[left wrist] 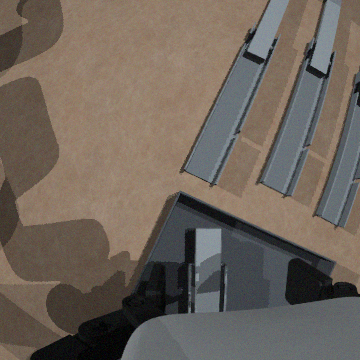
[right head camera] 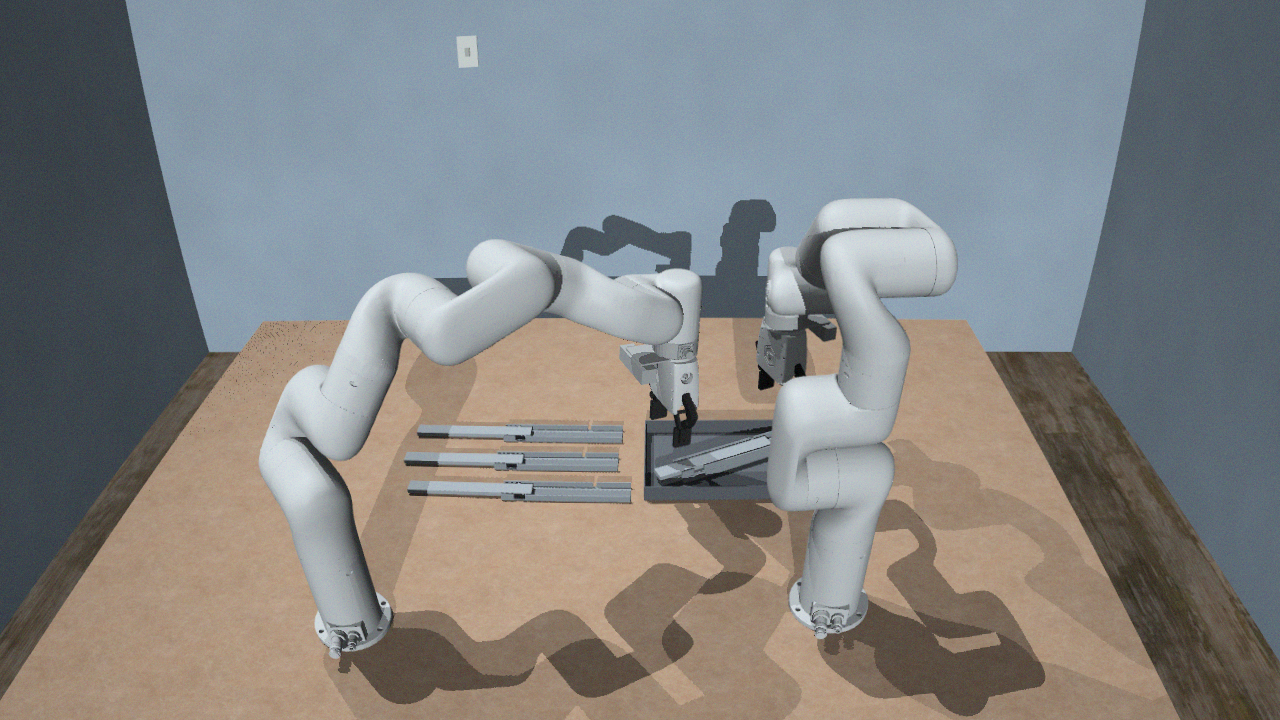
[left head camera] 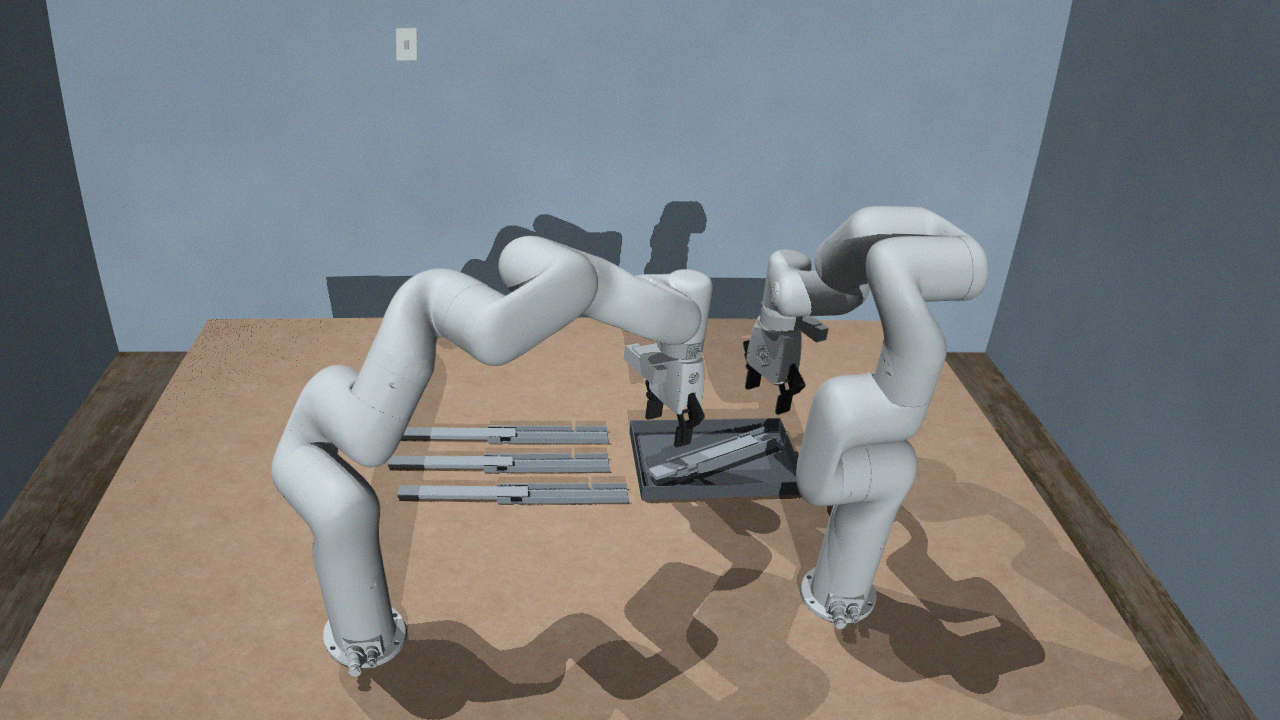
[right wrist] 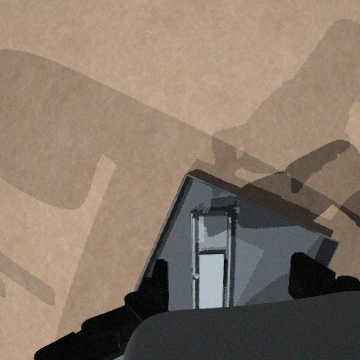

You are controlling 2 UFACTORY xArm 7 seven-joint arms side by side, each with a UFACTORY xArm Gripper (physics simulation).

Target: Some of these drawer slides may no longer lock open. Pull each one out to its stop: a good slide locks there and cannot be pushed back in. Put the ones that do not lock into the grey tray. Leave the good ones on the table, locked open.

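Frame: origin at the left arm's base, x ahead, y left, z up, level; millimetres.
Where they show: left gripper, fingertip midpoint: (left wrist: 227, 282) (right head camera: 669, 431) (left head camera: 667, 431); right gripper, fingertip midpoint: (left head camera: 767, 399) (right wrist: 230, 277); left arm's base, link origin: (right head camera: 354, 621) (left head camera: 365, 635); right arm's base, link origin: (right head camera: 828, 603) (left head camera: 837, 594).
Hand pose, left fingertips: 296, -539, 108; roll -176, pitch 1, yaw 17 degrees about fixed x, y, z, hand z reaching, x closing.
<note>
Each offset is from my left fingertips to the top centre of the thing, as dx, dy, dz. "pt": to the spot under its first point. Level surfaces: height alone.
Three grey slides lie extended side by side on the table: the front one {pt -22, +170, -106} (left head camera: 572, 495) (right head camera: 572, 492) (left wrist: 220, 120), the middle one {+71, +201, -95} (left head camera: 559, 464) (right head camera: 563, 462) (left wrist: 295, 125) and the back one {+157, +184, -95} (left head camera: 554, 437) (right head camera: 568, 435) (left wrist: 345, 165). The grey tray {+27, -110, -78} (left head camera: 716, 492) (right head camera: 707, 494) (left wrist: 245, 260) (right wrist: 177, 240) holds a slide {+23, -86, -81} (left head camera: 716, 456) (right head camera: 716, 456) (left wrist: 208, 245) (right wrist: 212, 280) lying diagonally; I cannot tell if another lies beneath. My left gripper (left head camera: 669, 425) (right head camera: 670, 420) (left wrist: 227, 282) is open above the tray's left part. My right gripper (left head camera: 768, 390) (right head camera: 781, 377) (right wrist: 230, 277) is open above its back right.
The table {dz -107} (left head camera: 501, 573) (right head camera: 501, 564) bears both arm bases at the front. The right arm hides the tray's right end in the right head camera view. The two grippers are close together over the tray. A wall with an outlet (left head camera: 406, 43) (right head camera: 467, 51) stands behind.
</note>
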